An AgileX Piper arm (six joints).
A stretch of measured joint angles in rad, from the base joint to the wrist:
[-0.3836, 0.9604, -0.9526, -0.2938, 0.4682, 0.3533]
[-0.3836, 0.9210, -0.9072, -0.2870, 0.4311, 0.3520]
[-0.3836, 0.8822, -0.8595, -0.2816, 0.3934, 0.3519]
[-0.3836, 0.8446, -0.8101, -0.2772, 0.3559, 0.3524]
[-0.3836, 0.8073, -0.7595, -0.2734, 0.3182, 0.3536]
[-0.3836, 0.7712, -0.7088, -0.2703, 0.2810, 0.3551]
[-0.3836, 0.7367, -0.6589, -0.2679, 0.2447, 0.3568]
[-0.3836, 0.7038, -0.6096, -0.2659, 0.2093, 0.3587]
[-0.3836, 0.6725, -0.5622, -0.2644, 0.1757, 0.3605]
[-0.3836, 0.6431, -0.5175, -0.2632, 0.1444, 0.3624]
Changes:
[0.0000, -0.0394, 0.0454, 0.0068, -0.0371, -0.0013]
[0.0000, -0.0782, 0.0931, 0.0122, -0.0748, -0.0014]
[0.0000, -0.1158, 0.1425, 0.0166, -0.1123, -0.0009]
[0.0000, -0.1531, 0.1931, 0.0204, -0.1500, 0.0003]
[0.0000, -0.1892, 0.2438, 0.0235, -0.1872, 0.0018]
[0.0000, -0.2237, 0.2937, 0.0259, -0.2235, 0.0035]
[0.0000, -0.2566, 0.3430, 0.0279, -0.2589, 0.0054]
[0.0000, -0.2879, 0.3904, 0.0294, -0.2925, 0.0072]
[0.0000, -0.3173, 0.4351, 0.0306, -0.3238, 0.0091]

